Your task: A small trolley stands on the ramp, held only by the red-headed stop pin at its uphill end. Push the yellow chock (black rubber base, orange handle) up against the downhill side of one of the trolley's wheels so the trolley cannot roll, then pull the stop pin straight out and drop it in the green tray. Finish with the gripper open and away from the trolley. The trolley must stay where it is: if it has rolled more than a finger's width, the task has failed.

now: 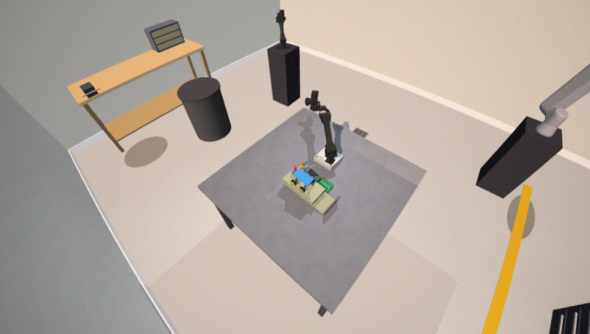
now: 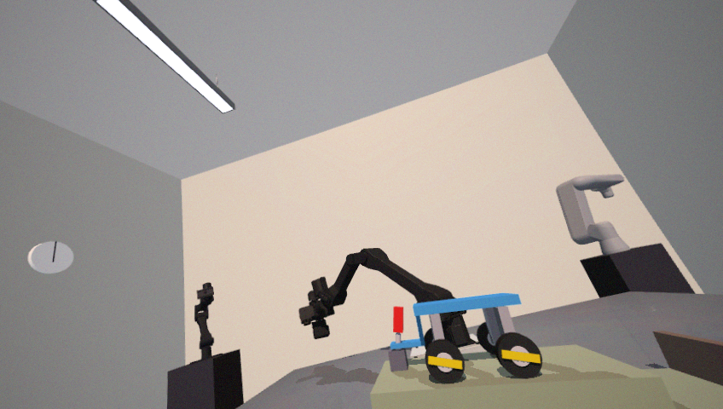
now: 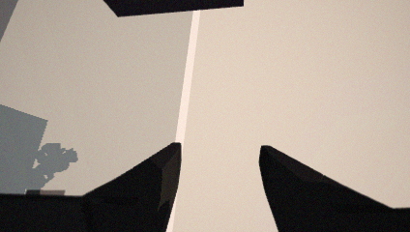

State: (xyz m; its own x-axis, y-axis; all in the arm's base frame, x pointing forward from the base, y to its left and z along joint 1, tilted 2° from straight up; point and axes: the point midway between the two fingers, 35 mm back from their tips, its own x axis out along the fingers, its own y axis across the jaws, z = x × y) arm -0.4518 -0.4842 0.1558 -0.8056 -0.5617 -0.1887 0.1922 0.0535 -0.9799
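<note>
My gripper tip is now 67 cm short of the yellow chock, 35 cm to the right of it and 15 cm above it. The rest, counted from my gripper tip: red-headed stop pin 79 cm ahead, 38 cm to the left, 4 cm below; then trolley 81 cm ahead, 48 cm to the left, 6 cm below; then green tray 69 cm ahead, 59 cm to the left, 18 cm below.
</note>
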